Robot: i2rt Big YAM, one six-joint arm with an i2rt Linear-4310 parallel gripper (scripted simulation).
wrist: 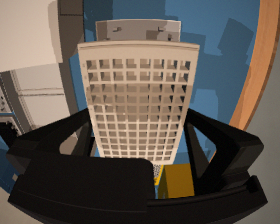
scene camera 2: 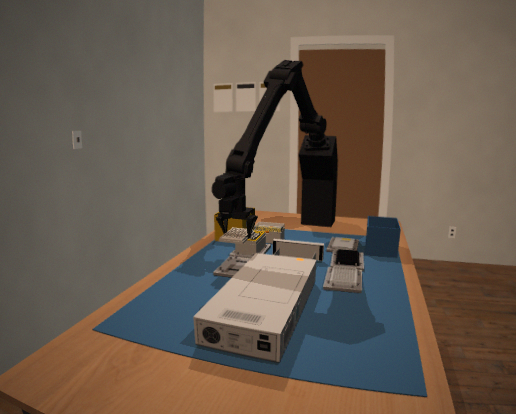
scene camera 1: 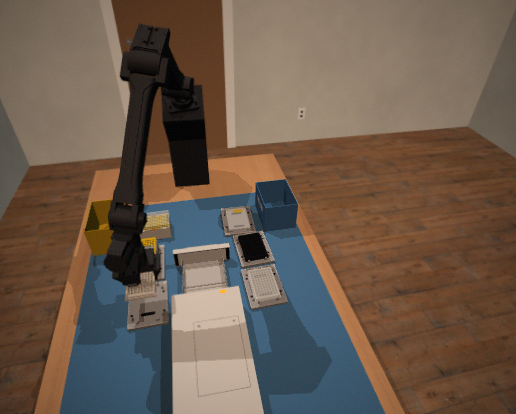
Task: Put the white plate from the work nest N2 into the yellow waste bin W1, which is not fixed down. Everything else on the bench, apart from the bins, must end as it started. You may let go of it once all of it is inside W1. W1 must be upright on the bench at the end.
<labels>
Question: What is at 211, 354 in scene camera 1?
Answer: A white instrument.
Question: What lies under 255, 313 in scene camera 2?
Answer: A white instrument.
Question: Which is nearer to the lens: the blue bin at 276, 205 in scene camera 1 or the yellow waste bin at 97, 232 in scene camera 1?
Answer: The yellow waste bin.
</labels>
